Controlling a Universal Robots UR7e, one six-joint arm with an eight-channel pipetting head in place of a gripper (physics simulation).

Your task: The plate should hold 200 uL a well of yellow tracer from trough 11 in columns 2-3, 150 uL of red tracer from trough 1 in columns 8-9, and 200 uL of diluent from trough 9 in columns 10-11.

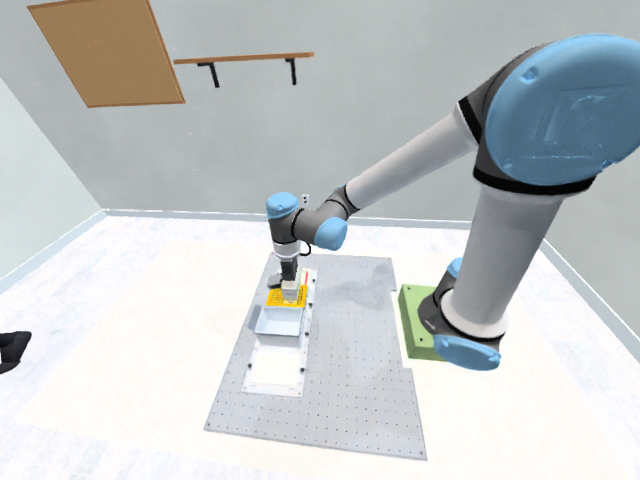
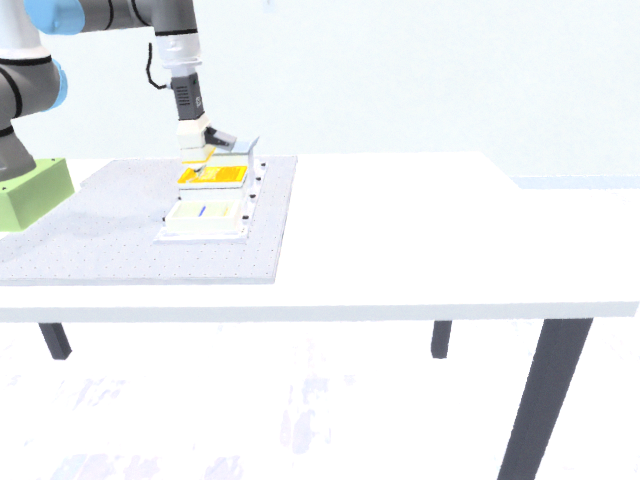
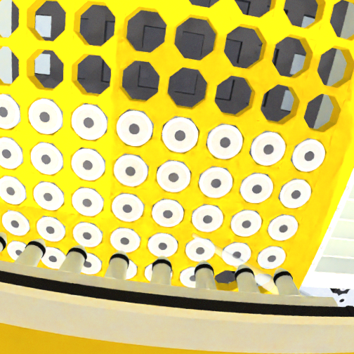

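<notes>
My pipetting head (image 1: 290, 293) (image 2: 198, 166) (image 3: 162, 270) is low over the yellow tip rack (image 1: 273, 297) (image 2: 227, 174) (image 3: 322, 180). Its nozzles look bare, with black rings near their ends, and stand over the near end of the tips; whether they touch any is unclear. Several rows of white tips fill the near part, with open holes beyond and one dark hole near the right nozzles. The trough reservoir (image 2: 204, 225) (image 3: 337, 240) stands beside the rack. A blue strip (image 2: 202, 211), a yellow strip (image 2: 225, 210) and a red strip (image 1: 306, 277) show in it. The well plate cannot be made out.
A pale open-topped box (image 1: 279, 322) stands beside the rack, opposite the reservoir. A white rectangular area with dark knobs (image 1: 276, 364) lies beyond it on the perforated board (image 1: 356, 392) (image 2: 129, 258). The green base block (image 1: 423, 351) (image 2: 36, 191) carries the arm.
</notes>
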